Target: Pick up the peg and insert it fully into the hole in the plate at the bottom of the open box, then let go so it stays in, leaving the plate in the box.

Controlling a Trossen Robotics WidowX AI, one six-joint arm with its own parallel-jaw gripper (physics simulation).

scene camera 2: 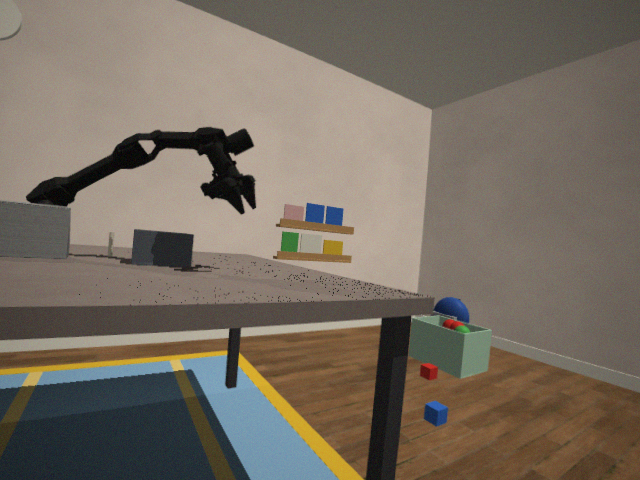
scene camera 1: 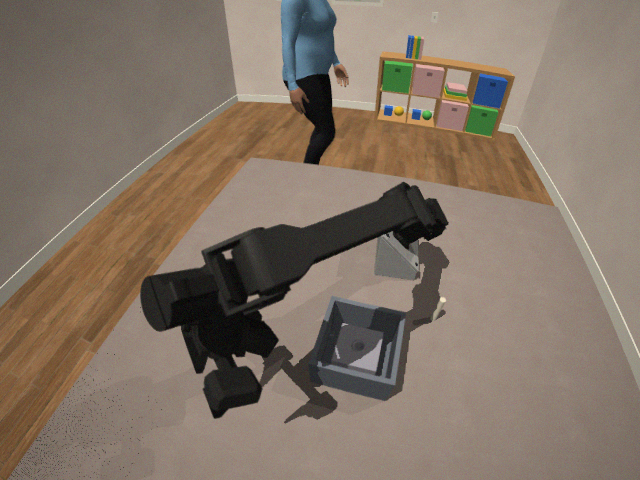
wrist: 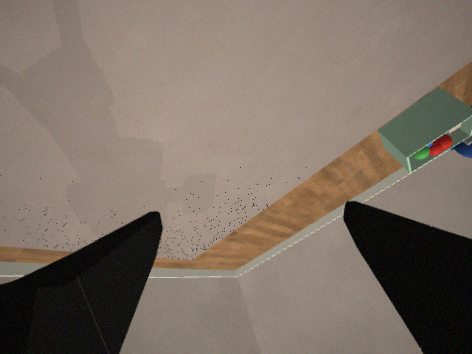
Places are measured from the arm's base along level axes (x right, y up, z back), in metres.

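Where they show: gripper, fingertip midpoint: (scene camera 2: 249,211) (scene camera 1: 207,393) (wrist: 253,215); arm's base, link origin: (scene camera 2: 42,221).
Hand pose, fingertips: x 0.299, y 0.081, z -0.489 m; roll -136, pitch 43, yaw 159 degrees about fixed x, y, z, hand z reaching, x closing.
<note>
Each offset is from my fingertips to the top centre of the thing.
The thin cream peg @(dx -0.398, dy -0.099, dz +0.306 m) (scene camera 1: 438,308) (scene camera 2: 111,243) stands upright on the table, apart from the box on its far side from my gripper. The open blue-grey box @(dx -0.218, dy -0.082, dz +0.182 m) (scene camera 1: 356,384) (scene camera 2: 162,248) rests on the table. The light plate @(dx -0.218, dy -0.119, dz +0.182 m) (scene camera 1: 370,357) lies at its bottom, partly in shadow, with a round dark hole that looks empty. My gripper (scene camera 1: 208,393) (scene camera 2: 248,210) (wrist: 253,215) is open and empty. It hangs high above the table, off to the box's side, with its fingers pointing down and outward. Neither peg nor box shows in the wrist view.
My arm's grey base stand (scene camera 1: 393,260) (scene camera 2: 33,229) stands on the table near the peg and box. The table (scene camera 1: 491,413) (scene camera 2: 217,315) (wrist: 225,100) has an edge beyond my gripper. A green bin (scene camera 2: 449,348) (wrist: 425,120) with balls is on the floor. A person (scene camera 1: 310,46) stands behind the table.
</note>
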